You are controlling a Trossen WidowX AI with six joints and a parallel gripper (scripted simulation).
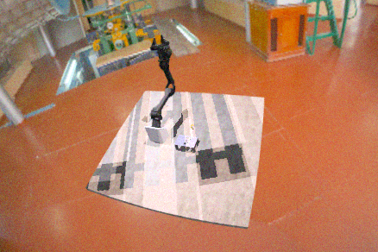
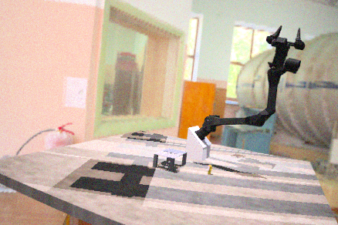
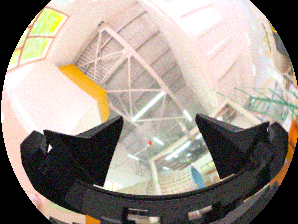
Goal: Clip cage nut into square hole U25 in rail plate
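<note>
Right now the small yellow cage nut is 26 cm ahead of my gripper tip, 26 cm to the right of it and 73 cm below it. Round my gripper tip: label 31 cm ahead, 45 cm to the right, 69 cm below.
</note>
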